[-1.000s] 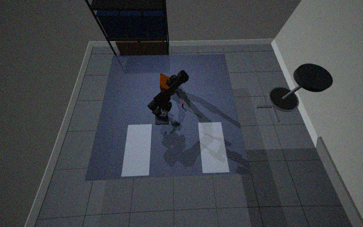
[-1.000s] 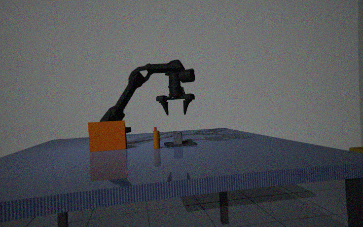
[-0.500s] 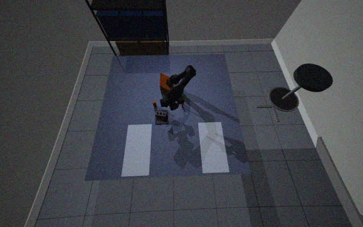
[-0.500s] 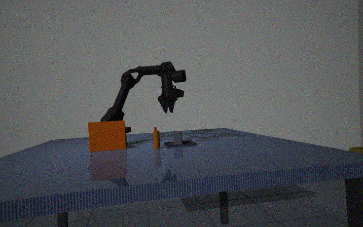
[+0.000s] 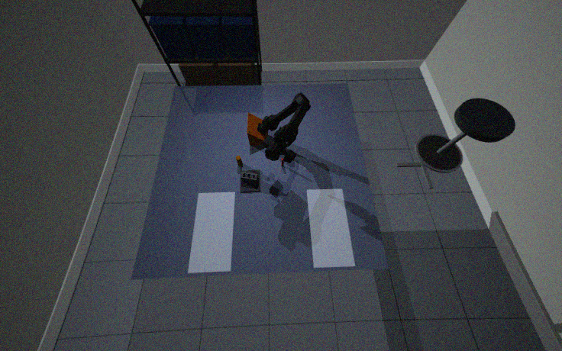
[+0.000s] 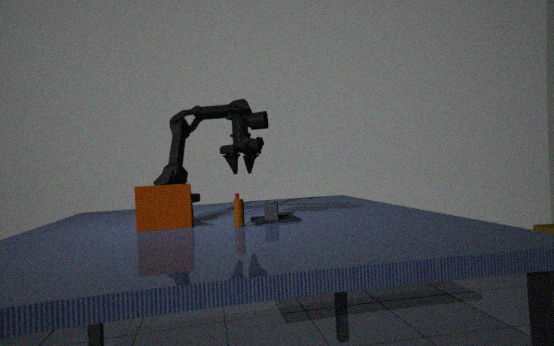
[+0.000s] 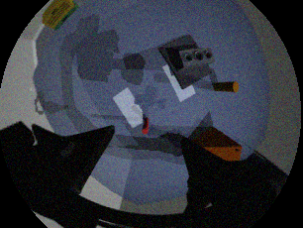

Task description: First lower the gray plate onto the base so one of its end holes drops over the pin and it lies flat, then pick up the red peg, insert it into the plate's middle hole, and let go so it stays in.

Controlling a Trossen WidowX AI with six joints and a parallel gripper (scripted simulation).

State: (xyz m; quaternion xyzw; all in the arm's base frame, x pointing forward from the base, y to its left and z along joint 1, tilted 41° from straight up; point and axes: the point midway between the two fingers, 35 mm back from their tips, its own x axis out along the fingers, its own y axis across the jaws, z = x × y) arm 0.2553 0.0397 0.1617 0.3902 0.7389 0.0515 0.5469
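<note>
My gripper tip is now 11 cm above the red peg, 3 cm past it and 2 cm to the right of it. Round my gripper tip: dark base 15 cm to the right, 14 cm below, 10 cm ahead; gray plate 16 cm to the right, 11 cm below, 9 cm ahead; orange cylinder 24 cm to the right, 11 cm below, 1 cm behind.
</note>
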